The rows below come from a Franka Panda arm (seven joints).
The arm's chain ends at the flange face. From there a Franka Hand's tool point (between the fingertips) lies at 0.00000 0.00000 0.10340 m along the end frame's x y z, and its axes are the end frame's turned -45 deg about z.
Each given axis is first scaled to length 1.
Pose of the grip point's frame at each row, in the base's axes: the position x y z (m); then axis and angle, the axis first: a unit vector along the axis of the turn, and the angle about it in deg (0 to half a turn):
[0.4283, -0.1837, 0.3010, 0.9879, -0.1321, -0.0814, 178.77]
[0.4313, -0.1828, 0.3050, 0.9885, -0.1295, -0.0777, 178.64]
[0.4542, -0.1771, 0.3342, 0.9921, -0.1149, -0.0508, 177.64]
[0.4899, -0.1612, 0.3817, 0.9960, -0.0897, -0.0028, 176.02]
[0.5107, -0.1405, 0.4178, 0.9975, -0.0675, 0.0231, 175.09]
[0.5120, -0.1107, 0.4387, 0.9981, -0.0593, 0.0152, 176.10]
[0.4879, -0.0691, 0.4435, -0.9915, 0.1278, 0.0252, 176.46]
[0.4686, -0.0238, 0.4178, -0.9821, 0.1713, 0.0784, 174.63]
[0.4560, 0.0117, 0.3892, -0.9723, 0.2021, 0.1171, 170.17]
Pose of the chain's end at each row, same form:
[0.4452, -0.1837, 0.4030, 0.8628, -0.5005, -0.0712, 175.29]
[0.4475, -0.1825, 0.4071, 0.8644, -0.4983, -0.0673, 175.34]
[0.4651, -0.1741, 0.4370, 0.8731, -0.4861, -0.0391, 175.59]
[0.4911, -0.1541, 0.4848, 0.8858, -0.4640, 0.0107, 176.20]
[0.5065, -0.1314, 0.5207, 0.8953, -0.4439, 0.0377, 176.48]
[0.5093, -0.1035, 0.5418, 0.8992, -0.4366, 0.0271, 177.06]
[0.4922, -0.0761, 0.5466, -0.8668, 0.4973, 0.0351, 177.83]
[0.4828, -0.0361, 0.5195, -0.8409, 0.5336, 0.0903, 178.47]
[0.4758, -0.0103, 0.4883, -0.8184, 0.5571, 0.1407, 176.05]

